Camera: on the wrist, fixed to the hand. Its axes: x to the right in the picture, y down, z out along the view.
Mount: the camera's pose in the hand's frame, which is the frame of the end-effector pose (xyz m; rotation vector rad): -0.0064 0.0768 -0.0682 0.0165 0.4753 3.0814
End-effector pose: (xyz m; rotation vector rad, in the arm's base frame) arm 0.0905 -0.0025 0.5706 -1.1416 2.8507 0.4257
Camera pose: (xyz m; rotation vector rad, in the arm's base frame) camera 0.0470 0.0366 0.6553 -2.3761 -1.0184 0.1046
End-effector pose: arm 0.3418 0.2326 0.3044 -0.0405 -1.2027 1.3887
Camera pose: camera 0.3334 0.2903 0.2196 1.4531 -0.2575 -1.4631
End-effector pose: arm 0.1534 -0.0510 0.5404 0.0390 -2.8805 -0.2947
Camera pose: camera 0.1762 0.0112 0.6192 -2.6099 -0.0184 0.3461
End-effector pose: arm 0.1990 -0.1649 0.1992 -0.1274 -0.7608 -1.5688
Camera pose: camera 0.2948 -0.1922 0.1732 -0.4876 0.3192 1.3589
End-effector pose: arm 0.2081 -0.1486 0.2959 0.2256 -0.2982 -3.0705
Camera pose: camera 0.2272 -0.2363 0.2456 0.1142 -0.1498 0.0476
